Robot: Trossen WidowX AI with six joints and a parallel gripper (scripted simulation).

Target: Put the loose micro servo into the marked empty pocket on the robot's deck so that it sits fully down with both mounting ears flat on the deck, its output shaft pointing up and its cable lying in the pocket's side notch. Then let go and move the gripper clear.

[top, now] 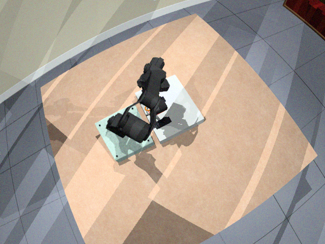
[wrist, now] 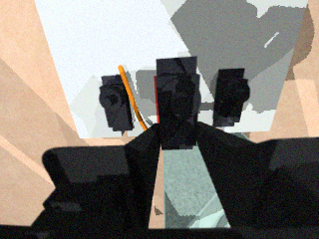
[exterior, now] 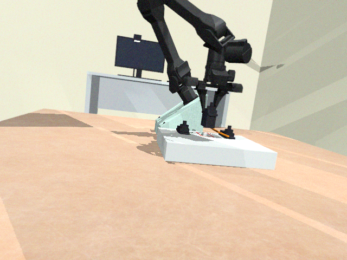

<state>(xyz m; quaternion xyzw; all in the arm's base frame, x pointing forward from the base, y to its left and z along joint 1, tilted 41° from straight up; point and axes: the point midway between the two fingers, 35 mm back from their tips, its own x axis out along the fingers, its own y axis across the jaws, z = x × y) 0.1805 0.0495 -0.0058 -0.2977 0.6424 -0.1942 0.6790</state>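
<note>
Now: the grey deck 110 mm ahead of my gripper tip, 100 mm below it and 10 mm to the left of it.
</note>
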